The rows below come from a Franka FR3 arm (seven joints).
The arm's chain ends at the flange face. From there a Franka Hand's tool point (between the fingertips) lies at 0.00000 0.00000 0.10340 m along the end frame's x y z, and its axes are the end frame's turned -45 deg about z.
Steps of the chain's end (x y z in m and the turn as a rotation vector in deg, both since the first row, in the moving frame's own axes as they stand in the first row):
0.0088 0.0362 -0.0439 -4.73 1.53 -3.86
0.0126 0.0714 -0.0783 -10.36 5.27 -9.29
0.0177 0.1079 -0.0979 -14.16 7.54 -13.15
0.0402 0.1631 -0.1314 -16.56 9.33 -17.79
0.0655 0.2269 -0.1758 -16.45 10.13 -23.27
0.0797 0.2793 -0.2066 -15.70 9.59 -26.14
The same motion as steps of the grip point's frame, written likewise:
-0.0232 0.0399 -0.0443 -4.43 -2.26 -3.86
-0.0464 0.0796 -0.0804 -11.05 -3.60 -9.29
-0.0689 0.1169 -0.1019 -15.34 -4.68 -13.15
-0.0908 0.1771 -0.1370 -18.31 -5.11 -17.79
-0.1151 0.2407 -0.1815 -18.79 -4.47 -23.27
-0.1414 0.2862 -0.2118 -17.88 -4.32 -26.14

